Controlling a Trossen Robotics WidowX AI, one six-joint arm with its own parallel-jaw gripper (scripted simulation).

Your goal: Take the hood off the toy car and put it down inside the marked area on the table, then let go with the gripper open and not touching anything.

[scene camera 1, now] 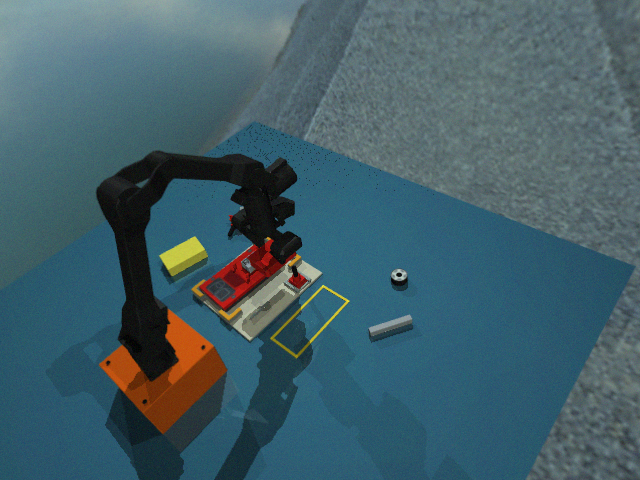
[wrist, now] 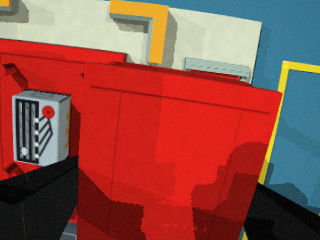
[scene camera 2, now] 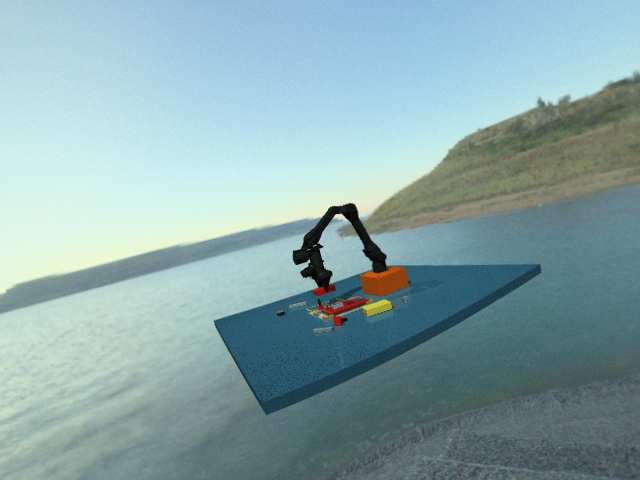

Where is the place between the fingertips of my gripper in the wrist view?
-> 165,177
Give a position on a red toy car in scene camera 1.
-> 229,286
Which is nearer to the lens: the red hood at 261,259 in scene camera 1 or the yellow block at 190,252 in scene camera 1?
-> The red hood.
